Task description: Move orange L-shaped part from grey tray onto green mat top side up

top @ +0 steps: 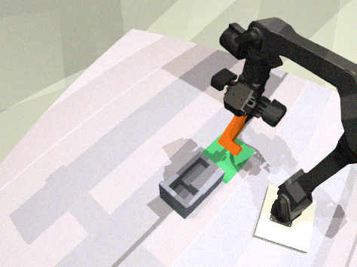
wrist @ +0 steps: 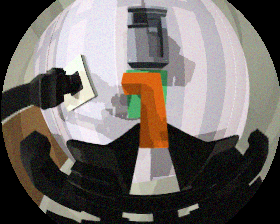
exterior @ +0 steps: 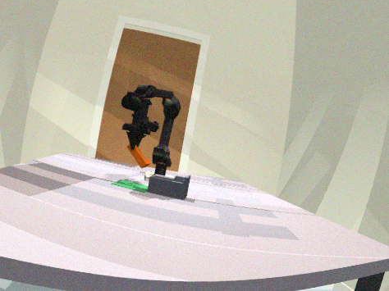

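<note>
The green mat is 17 cm below my gripper tip, 2 cm to the left of it and 1 cm ahead of it. Also, from my gripper tip: orange L-shaped part (3 cm to the left, 3 cm below).
</note>
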